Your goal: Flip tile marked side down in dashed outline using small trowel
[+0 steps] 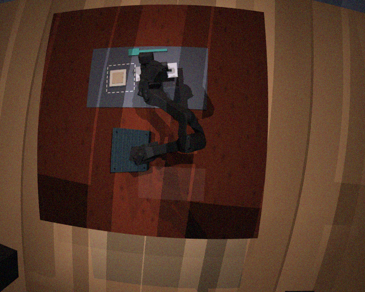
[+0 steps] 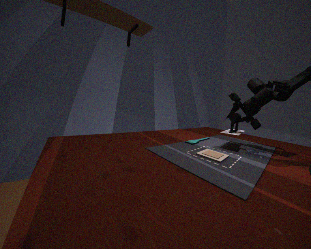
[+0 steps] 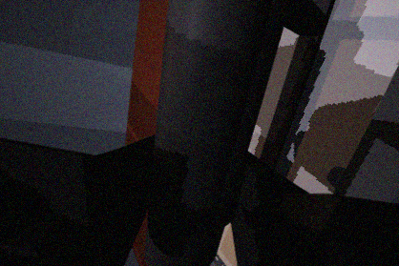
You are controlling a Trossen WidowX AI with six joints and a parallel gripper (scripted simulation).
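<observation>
Now: gripper tip 30 mm past the trowel and 10 mm above it. Round my gripper tip: teal flat tool: 110 mm ahead, 80 mm to the left, 120 mm below; white tile: 60 mm behind, 190 mm to the left, 120 mm below; grey mat: 30 mm behind, 40 mm to the left, 140 mm below.
</observation>
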